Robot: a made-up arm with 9 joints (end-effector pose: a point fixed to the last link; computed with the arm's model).
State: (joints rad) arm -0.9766 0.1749 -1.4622 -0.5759 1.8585 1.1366 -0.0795 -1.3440 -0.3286
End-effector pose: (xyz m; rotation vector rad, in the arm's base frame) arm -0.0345 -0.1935 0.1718 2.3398 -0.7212 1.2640
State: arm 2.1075 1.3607 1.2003 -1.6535 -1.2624 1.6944 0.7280 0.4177 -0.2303
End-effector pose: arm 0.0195 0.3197 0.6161 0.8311 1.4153 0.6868
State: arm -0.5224 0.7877 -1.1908 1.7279 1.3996 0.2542 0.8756 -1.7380 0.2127
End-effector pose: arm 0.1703 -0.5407 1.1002 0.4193 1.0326 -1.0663
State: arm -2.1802 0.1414 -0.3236 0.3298 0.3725 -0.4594 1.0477 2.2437 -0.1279
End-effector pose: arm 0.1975 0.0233 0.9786 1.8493 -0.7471 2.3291
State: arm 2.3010 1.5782 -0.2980 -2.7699 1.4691 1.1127 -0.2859 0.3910 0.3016
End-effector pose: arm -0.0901 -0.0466 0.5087 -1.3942 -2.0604 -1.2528
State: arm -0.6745 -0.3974 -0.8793 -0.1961 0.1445 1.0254 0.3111 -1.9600 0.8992
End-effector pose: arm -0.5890 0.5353 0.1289 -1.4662 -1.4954 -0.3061
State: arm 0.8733 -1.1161 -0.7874 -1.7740 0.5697 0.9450 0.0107 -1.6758 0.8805
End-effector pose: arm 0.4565 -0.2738 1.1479 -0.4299 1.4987 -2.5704
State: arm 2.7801 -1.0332 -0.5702 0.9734 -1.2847 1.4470 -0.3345 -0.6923 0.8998
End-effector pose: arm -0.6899 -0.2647 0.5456 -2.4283 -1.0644 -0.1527
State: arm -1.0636 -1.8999 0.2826 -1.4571 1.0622 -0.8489 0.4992 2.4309 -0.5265
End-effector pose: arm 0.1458 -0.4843 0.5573 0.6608 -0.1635 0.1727
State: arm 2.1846 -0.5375 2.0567 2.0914 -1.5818 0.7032 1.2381 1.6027 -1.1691
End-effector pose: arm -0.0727 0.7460 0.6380 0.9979 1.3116 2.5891
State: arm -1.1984 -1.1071 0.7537 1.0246 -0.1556 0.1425 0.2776 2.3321 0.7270
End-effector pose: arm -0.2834 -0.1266 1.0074 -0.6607 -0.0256 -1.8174
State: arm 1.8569 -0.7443 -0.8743 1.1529 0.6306 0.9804 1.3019 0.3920 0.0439
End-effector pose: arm -0.0895 0.2093 1.0396 0.1621 0.5628 1.5180
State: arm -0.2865 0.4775 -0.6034 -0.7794 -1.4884 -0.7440 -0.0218 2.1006 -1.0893
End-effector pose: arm -0.6685 0.3508 0.7495 0.8145 -0.2244 -2.2916
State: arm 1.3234 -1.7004 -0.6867 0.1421 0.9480 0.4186 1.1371 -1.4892 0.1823
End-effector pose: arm 0.3258 0.4587 1.3335 -0.4458 0.7629 0.8040
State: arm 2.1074 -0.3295 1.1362 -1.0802 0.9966 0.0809 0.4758 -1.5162 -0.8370
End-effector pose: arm 0.1733 -0.3559 1.3540 0.2366 1.0714 -0.8042
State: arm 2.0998 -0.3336 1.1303 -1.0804 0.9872 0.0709 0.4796 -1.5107 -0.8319
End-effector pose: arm 0.1742 -0.3429 1.3614 0.2151 1.0598 -0.8094
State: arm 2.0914 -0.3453 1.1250 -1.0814 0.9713 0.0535 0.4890 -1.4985 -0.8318
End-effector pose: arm 0.1806 -0.3240 1.3697 0.1795 1.0484 -0.8080
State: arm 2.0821 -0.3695 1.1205 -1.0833 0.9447 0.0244 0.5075 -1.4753 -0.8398
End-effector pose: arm 0.1962 -0.2958 1.3782 0.1210 1.0387 -0.7945
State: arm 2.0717 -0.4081 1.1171 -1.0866 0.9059 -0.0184 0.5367 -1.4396 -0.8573
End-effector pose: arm 0.2226 -0.2564 1.3848 0.0355 1.0337 -0.7640
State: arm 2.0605 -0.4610 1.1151 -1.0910 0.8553 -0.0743 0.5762 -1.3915 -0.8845
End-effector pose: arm 0.2601 -0.2057 1.3855 -0.0757 1.0380 -0.7123
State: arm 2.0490 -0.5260 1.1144 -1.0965 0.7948 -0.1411 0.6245 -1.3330 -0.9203
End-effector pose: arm 0.3062 -0.1456 1.3757 -0.2076 1.0565 -0.6367
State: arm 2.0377 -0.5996 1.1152 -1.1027 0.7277 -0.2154 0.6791 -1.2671 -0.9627
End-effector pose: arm 0.3566 -0.0792 1.3515 -0.3518 1.0929 -0.5376
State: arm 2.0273 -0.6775 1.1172 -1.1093 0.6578 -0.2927 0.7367 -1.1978 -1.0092
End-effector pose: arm 0.4055 -0.0113 1.3119 -0.4976 1.1480 -0.4193
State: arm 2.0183 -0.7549 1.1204 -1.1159 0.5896 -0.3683 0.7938 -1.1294 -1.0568
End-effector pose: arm 0.4470 0.0530 1.2591 -0.6344 1.2188 -0.2898
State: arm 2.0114 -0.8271 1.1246 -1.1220 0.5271 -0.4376 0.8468 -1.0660 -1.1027
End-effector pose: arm 0.4773 0.1089 1.1991 -0.7533 1.2988 -0.1594
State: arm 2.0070 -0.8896 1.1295 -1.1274 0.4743 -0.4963 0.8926 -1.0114 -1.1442
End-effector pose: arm 0.4956 0.1529 1.1400 -0.8477 1.3786 -0.0393
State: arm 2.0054 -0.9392 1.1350 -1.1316 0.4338 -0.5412 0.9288 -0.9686 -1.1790
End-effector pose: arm 0.5045 0.1841 1.0891 -0.9155 1.4493 0.0605
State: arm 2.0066 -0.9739 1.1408 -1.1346 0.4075 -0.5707 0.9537 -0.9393 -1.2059
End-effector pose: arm 0.5080 0.2030 1.0518 -0.9569 1.5033 0.1338
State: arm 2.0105 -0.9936 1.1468 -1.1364 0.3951 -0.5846 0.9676 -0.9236 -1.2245
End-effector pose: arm 0.5097 0.2111 1.0299 -0.9747 1.5372 0.1781
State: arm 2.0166 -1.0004 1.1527 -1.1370 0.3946 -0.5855 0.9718 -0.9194 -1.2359
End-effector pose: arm 0.5118 0.2108 1.0218 -0.9737 1.5522 0.1973
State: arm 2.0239 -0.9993 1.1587 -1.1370 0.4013 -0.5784 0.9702 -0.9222 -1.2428
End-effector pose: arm 0.5145 0.2054 1.0221 -0.9614 1.5556 0.2006
